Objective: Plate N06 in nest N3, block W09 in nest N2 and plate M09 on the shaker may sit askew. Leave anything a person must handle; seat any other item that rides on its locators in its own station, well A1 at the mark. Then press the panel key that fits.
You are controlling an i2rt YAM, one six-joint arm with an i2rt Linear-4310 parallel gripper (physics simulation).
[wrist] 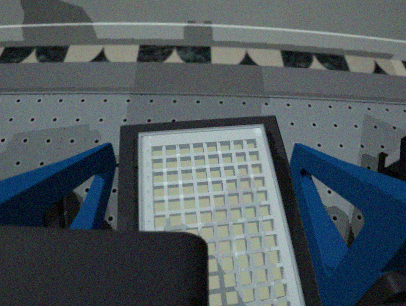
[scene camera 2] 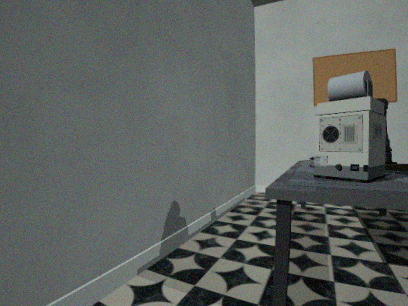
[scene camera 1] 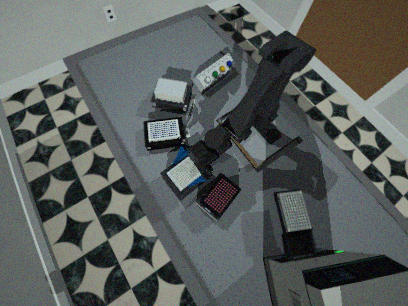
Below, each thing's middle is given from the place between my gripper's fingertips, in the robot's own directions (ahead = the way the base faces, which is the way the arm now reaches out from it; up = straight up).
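Labels:
Red-welled plate [scene camera 1: 217,200]: 30 mm below my hand, 140 mm to the left of it, 80 mm behind it.

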